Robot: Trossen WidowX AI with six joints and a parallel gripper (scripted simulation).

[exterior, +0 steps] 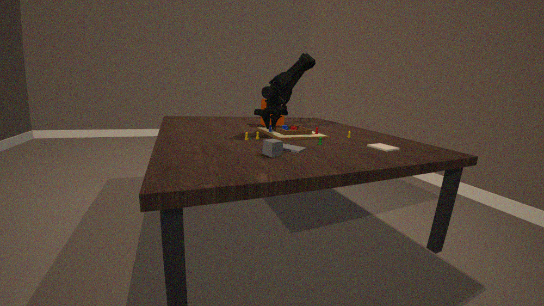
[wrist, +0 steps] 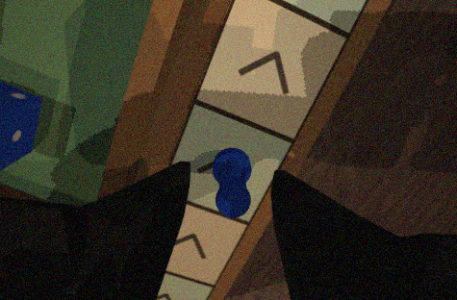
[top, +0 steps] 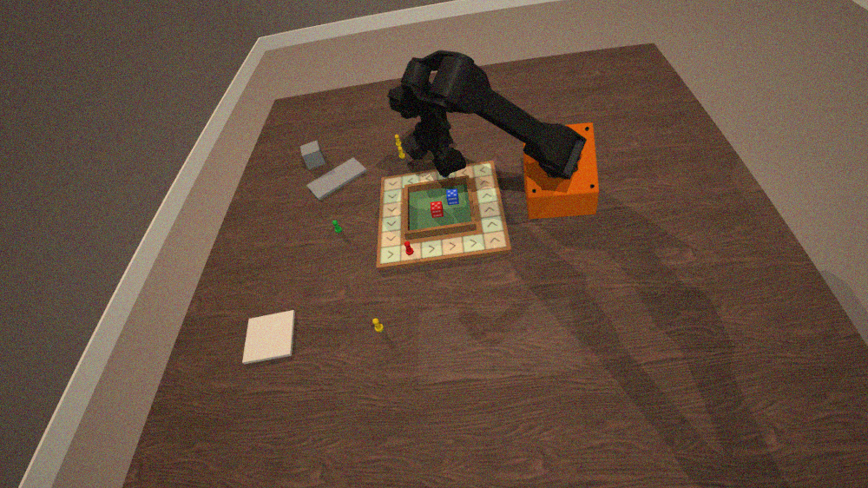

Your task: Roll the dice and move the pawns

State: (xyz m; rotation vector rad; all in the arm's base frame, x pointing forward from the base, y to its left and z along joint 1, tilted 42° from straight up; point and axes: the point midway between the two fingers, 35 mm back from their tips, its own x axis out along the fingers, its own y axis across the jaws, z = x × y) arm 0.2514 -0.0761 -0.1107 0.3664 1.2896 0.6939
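Right now my gripper tip is right at the blue pawn. Also, from my gripper tip: red pawn (23 cm to the left, 10 cm ahead); then green pawn (27 cm ahead, 11 cm to the left, 1 cm below); then green tray (11 cm to the left, 2 cm below, 2 cm ahead).
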